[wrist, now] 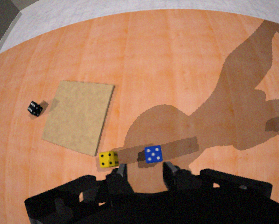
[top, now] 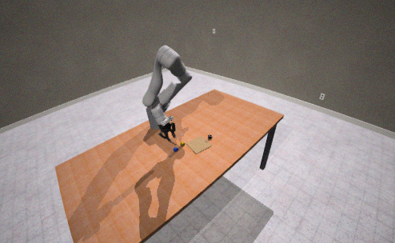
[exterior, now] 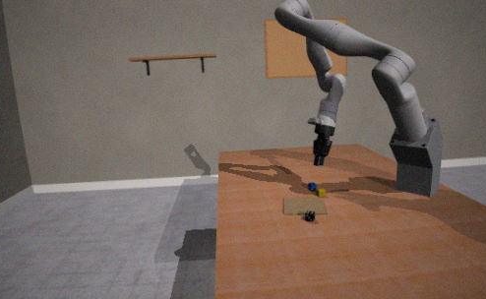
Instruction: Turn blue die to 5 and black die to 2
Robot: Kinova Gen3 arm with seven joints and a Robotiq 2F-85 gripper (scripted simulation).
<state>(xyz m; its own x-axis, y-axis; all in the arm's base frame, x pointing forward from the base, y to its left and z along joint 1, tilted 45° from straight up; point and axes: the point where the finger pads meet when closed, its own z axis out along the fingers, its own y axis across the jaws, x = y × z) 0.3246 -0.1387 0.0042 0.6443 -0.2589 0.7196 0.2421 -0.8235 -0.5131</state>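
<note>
Now: hand 100 mm above the blue die and 30 mm short of it. The rest, counted from my hand: yellow die 100 mm below, 70 mm to the left, 10 mm ahead; then tan mat 170 mm to the left, 110 mm below, 80 mm ahead; then black die 280 mm to the left, 100 mm below, 80 mm ahead.
</note>
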